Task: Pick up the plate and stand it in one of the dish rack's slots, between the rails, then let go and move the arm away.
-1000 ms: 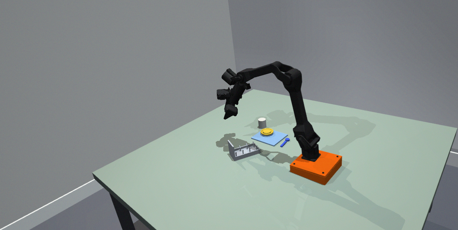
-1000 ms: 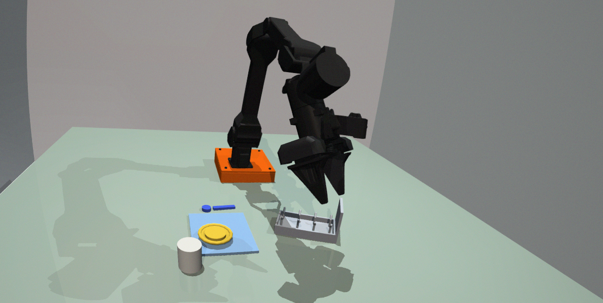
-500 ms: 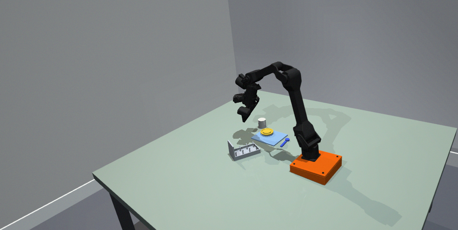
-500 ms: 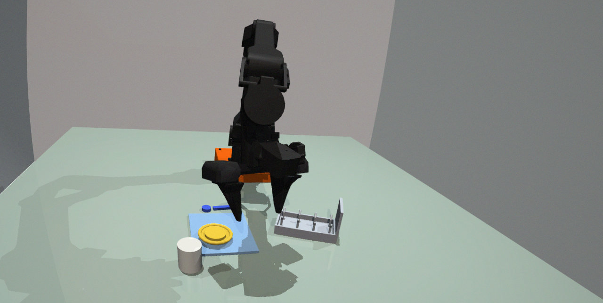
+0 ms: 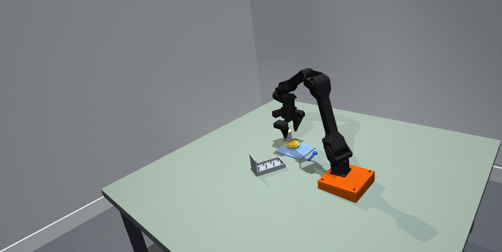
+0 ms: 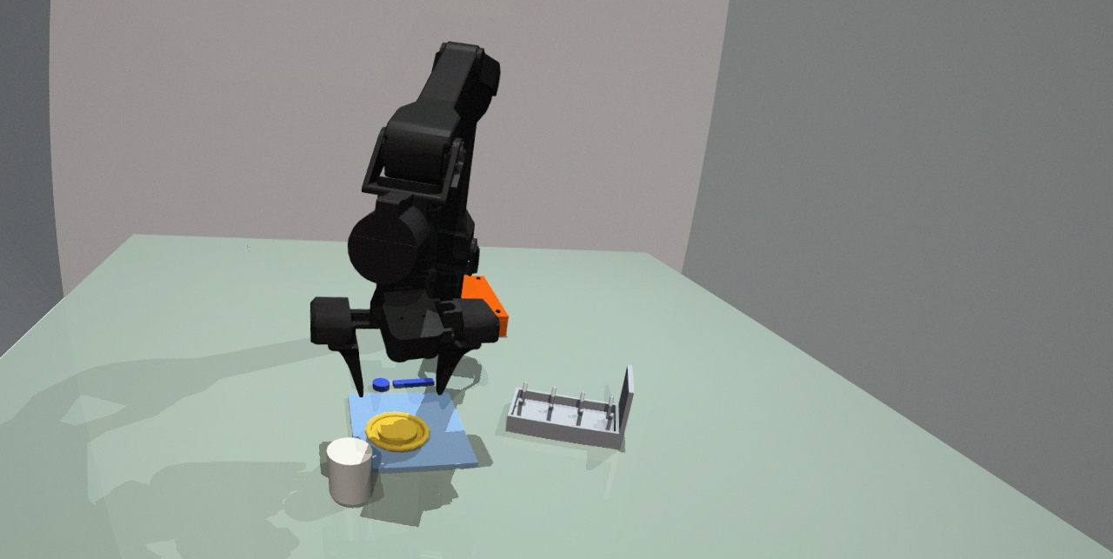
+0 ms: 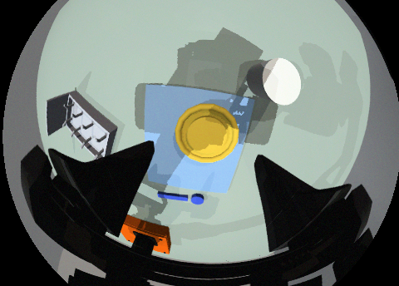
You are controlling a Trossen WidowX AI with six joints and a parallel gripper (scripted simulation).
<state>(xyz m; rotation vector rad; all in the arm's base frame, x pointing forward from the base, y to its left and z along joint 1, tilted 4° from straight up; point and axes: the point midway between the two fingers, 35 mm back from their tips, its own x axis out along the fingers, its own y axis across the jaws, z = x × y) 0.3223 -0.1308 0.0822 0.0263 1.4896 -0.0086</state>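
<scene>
The yellow plate lies 1 cm behind my gripper tip and 5 cm below it. From my gripper tip the other things lie so: white cylinder (7 cm ahead, 6 cm to the right, 5 cm below); blue spoon (14 cm behind, 2 cm to the left, 7 cm below); light blue mat (3 cm behind, 2 cm to the left, 7 cm below).
</scene>
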